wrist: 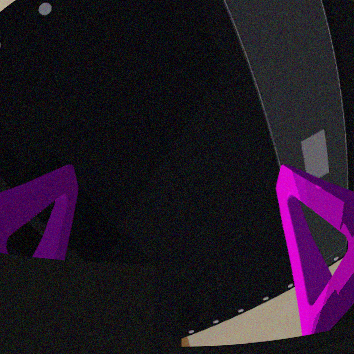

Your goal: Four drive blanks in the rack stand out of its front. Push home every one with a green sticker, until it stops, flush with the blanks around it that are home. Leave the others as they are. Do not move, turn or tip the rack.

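My gripper is open, with nothing between its two magenta fingers, which stand wide apart at the left and right of the wrist view. A very dark area fills the space between and above them. A dark grey curved-looking panel runs down the upper right, behind the right finger, with a pale grey patch on it. I cannot tell whether this panel is part of the rack. No drive blank and no green sticker can be made out.
A beige surface shows at the lower right, partly behind the right finger, with a row of small pale dots along its upper edge and a brown end. A grey round spot is at the upper left, near a beige corner.
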